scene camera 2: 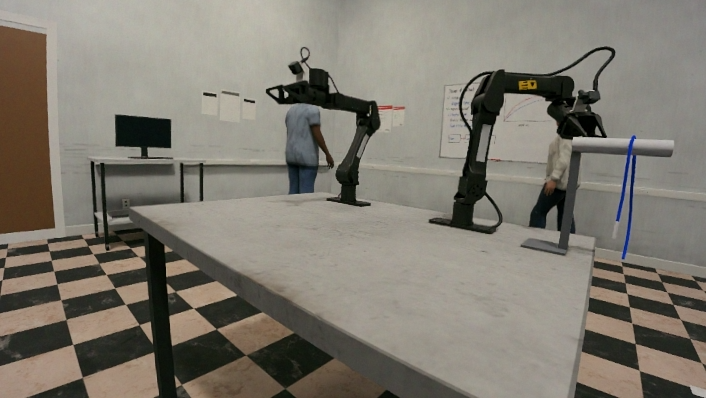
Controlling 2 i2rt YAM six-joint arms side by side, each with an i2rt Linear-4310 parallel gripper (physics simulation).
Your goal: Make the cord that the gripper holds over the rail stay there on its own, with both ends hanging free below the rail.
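A blue cord (633, 175) lies over the grey-white rail (600, 145), near its right end. Its two ends hang side by side below the rail at different heights; the shorter one has a whitish tip. My left gripper (584, 131) is partly open, at the post end of the rail, just above or behind it in this view. It is apart from the cord, and no cord shows between its fingers. My right gripper (273, 94) is open and empty, raised high at the left, far from the rail and cord.
The rail stands on a grey post (570, 200) with a flat base (544, 245) near the right edge of the grey table (350, 260). The cord hangs beyond that edge. Two people, a monitor (143, 131) on a side table and a whiteboard are in the background.
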